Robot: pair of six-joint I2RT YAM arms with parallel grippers.
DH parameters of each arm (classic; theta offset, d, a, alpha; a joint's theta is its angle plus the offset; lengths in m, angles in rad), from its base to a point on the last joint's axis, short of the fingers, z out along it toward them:
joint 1: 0 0.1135 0.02 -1.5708
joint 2: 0 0 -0.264 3.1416
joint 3: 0.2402 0 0.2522 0
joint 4: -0.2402 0 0.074 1.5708
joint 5: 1.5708 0 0 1.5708
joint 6: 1.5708 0.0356 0 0
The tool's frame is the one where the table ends.
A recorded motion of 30 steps. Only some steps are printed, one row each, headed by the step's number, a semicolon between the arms.
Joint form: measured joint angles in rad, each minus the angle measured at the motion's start. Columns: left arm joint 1, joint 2, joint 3, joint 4, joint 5, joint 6; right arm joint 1, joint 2, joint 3, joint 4, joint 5, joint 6.
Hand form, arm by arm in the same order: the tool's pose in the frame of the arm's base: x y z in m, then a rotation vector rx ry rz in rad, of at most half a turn. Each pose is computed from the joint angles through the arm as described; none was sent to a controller.
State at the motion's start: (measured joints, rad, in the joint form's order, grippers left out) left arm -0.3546 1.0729 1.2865 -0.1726 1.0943 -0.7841; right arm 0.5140 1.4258 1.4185 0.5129 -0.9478 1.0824
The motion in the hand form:
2: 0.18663 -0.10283 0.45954 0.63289 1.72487 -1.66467; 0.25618 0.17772 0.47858 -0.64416 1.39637 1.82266
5: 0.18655 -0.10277 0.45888 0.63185 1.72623 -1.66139; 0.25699 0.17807 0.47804 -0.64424 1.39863 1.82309
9: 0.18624 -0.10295 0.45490 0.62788 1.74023 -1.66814; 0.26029 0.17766 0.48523 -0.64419 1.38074 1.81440
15: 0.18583 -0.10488 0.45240 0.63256 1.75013 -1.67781; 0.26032 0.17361 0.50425 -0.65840 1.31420 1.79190
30: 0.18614 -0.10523 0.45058 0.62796 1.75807 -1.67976; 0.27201 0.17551 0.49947 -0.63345 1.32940 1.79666
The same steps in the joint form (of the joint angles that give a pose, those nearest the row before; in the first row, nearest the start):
2: 0.0000 -0.0004 0.0000 -0.0027 0.0000 0.0038; -0.0004 0.0008 0.0000 -0.0004 -0.0004 -0.0019
5: 0.0000 -0.0015 -0.0019 -0.0057 -0.0023 0.0080; -0.0008 0.0034 0.0008 -0.0004 -0.0015 -0.0019
9: -0.0011 -0.0065 -0.0160 -0.0107 0.0004 0.0076; -0.0069 0.0206 0.0389 -0.0042 0.0011 -0.0015
15: -0.0103 -0.0069 -0.0229 -0.0149 0.0015 0.0080; -0.0179 0.0381 0.1110 0.0054 0.0065 0.0000
30: -0.0114 -0.0073 -0.0279 -0.0183 0.0000 0.0080; -0.0298 0.0721 0.1232 0.0221 0.0099 0.0176

